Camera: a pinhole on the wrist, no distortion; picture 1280 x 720 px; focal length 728.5 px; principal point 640.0 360.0 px. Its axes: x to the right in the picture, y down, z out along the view. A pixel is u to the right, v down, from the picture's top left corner.
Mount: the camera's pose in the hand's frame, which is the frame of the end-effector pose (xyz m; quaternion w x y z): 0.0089 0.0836 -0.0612 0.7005 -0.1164 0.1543 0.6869
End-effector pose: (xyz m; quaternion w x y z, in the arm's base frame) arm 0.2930 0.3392 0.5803 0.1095 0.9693 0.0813 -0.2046
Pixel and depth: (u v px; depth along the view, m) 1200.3 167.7 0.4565
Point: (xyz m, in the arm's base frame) 0.4678 -0.2530 0.4189
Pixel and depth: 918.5 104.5 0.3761
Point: 0.4261 -0.0388 0.3742
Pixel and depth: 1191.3 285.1 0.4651
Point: 0.3997 -0.2698 0.4399
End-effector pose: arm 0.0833 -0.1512 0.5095 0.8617 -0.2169 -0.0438 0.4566
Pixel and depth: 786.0 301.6 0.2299
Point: -0.0924 0.0297 0.5370
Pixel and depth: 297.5 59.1 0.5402
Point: 0.0566 0.2546 0.9313
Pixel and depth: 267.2 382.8 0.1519
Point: 0.0077 -0.0716 0.5778
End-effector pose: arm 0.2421 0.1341 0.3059 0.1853 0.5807 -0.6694 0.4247
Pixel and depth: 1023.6 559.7 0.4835
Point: -0.1328 -0.0580 -0.1116
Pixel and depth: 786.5 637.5 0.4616
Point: 0.0361 -0.0576 -0.1145
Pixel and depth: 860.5 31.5 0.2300
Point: 0.0230 -0.0465 0.2489
